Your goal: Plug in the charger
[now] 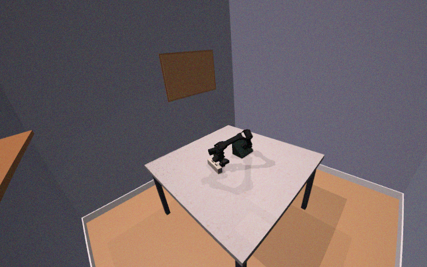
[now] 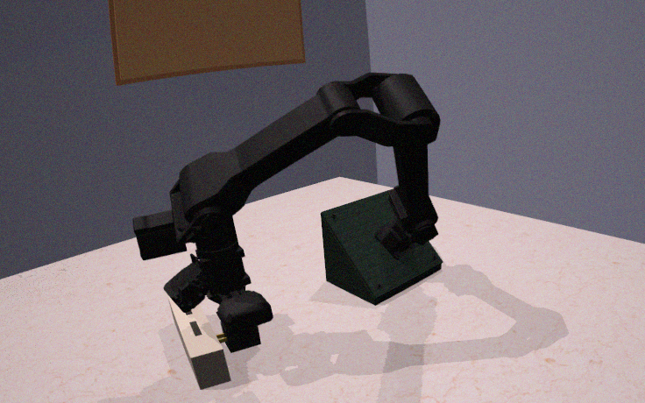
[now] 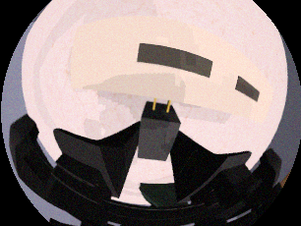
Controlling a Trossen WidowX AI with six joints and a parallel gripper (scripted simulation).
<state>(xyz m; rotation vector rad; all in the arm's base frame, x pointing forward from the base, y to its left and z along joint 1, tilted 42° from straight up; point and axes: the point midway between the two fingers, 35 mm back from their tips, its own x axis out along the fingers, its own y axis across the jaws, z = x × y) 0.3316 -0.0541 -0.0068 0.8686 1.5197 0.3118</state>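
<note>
Now: the charger 2 cm ahead of my gripper tip, 1 cm to the right of it and 1 cm above it.
</note>
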